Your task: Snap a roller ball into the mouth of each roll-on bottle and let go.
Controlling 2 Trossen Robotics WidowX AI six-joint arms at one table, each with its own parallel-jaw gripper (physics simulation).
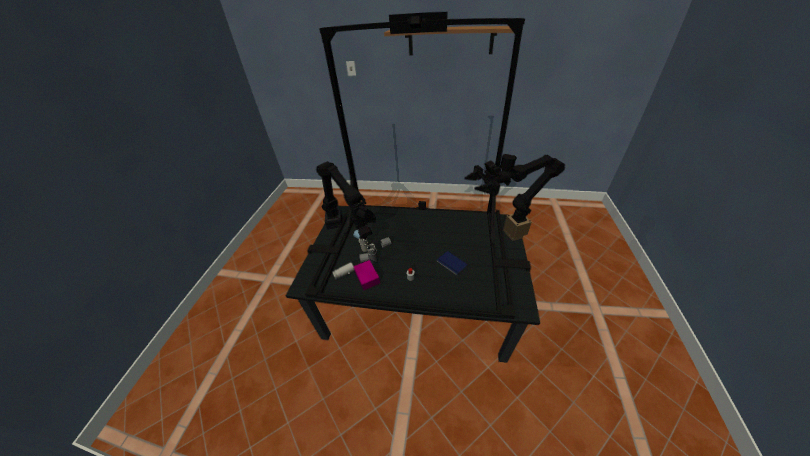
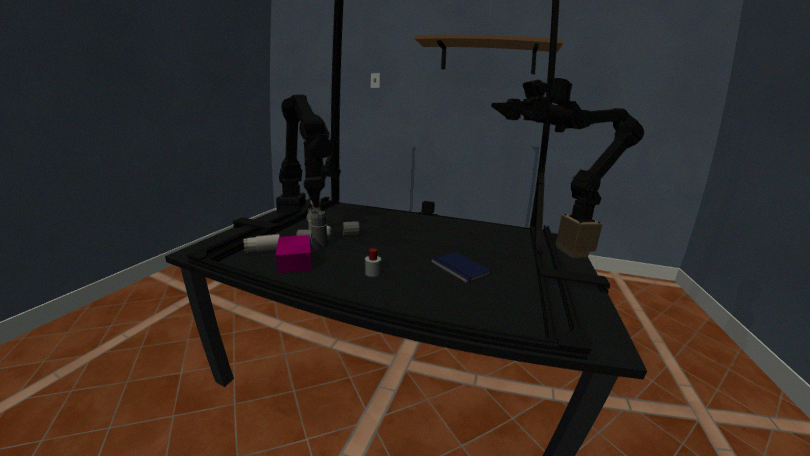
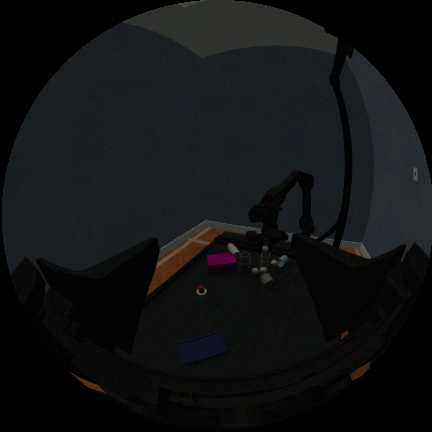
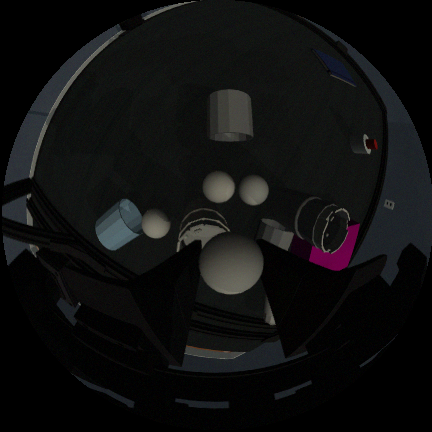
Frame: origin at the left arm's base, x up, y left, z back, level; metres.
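Seen in the pictures: left gripper, fingertip midpoint: (image 1: 469,183) (image 2: 498,104) (image 3: 226,243); right gripper, fingertip midpoint: (image 1: 364,237) (image 2: 316,207) (image 3: 263,252) (image 4: 228,246); left arm's base, link origin: (image 1: 519,218) (image 2: 581,218); right arm's base, link origin: (image 1: 332,215) (image 2: 290,195) (image 4: 52,281).
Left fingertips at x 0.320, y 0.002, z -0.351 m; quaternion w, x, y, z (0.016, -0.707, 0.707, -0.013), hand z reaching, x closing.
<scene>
Pixels of each thing's middle, then the offset from my left fingertips to it.
- pale roller ball, body centre: (image 4: 230,262) (image 3: 264,249) dx -0.321, dy -0.197, dz -0.494 m
- second upright bottle, body centre: (image 4: 303,214) (image 2: 319,229) (image 3: 243,263) (image 1: 372,253) dx -0.382, dy -0.104, dz -0.478 m
- magenta box, body centre: (image 4: 326,247) (image 2: 294,252) (image 3: 220,262) (image 1: 366,274) dx -0.411, dy -0.001, dz -0.537 m
- bluish cap, body centre: (image 4: 118,224) (image 3: 282,260) dx -0.412, dy -0.311, dz -0.514 m
- red-topped white container, body centre: (image 4: 364,143) (image 2: 373,261) (image 3: 201,292) (image 1: 410,273) dx -0.404, dy +0.077, dz -0.327 m
- blue book, body centre: (image 2: 460,266) (image 4: 336,67) (image 3: 200,347) (image 1: 451,262) dx -0.430, dy +0.068, dz -0.093 m
My right gripper (image 1: 364,237) (image 2: 314,205) (image 4: 228,246) is shut on a pale roller ball (image 4: 231,270) (image 3: 265,248). It holds the ball just above the mouth of one upright bottle (image 4: 200,234) (image 3: 265,259); whether they touch is hidden. A second upright bottle (image 2: 318,229) (image 4: 305,218) (image 3: 245,263) has an open, ball-free mouth. A third, white bottle (image 1: 342,270) (image 2: 261,243) lies on its side. Three loose balls (image 4: 218,186) (image 4: 254,190) (image 4: 156,223) rest on the table. My left gripper (image 1: 475,182) (image 2: 499,108) (image 3: 226,243) is open and empty, high above the table at the right.
A magenta box (image 1: 367,274) (image 2: 294,253) stands beside the bottles. Grey caps (image 4: 230,115) (image 4: 274,234) and a bluish cap (image 4: 118,224) lie around them. A red-topped white container (image 1: 410,275) (image 2: 372,266) and a blue book (image 1: 452,262) (image 2: 460,266) are farther right.
</scene>
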